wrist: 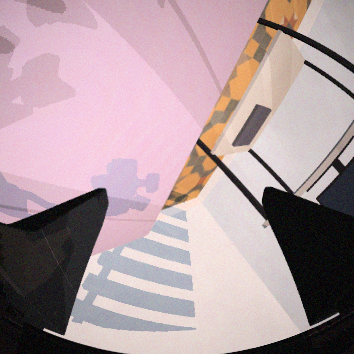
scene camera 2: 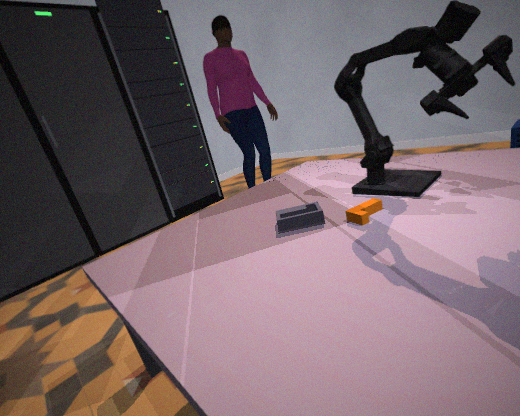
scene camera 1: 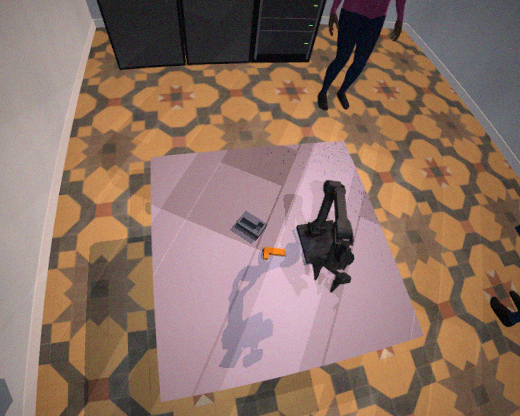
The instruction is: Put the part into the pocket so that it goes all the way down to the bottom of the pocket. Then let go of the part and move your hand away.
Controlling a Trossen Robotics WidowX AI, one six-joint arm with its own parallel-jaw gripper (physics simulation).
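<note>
The orange L-shaped part lies flat on the pink table top, between the grey block and the arm's base. The dark grey block with the pocket in its top sits a short way from the part, apart from it, and its pocket holds no orange part. My gripper is open and empty, high above the table, with its fingers wide apart. It is well to the side of the part and the block, on the far side of the arm's base. Neither shows in the wrist view.
The arm's black base plate stands on the pink table top, close to the part. Dark cabinets and a person in a magenta top stand beyond the table. Shadows of the arm cross the table.
</note>
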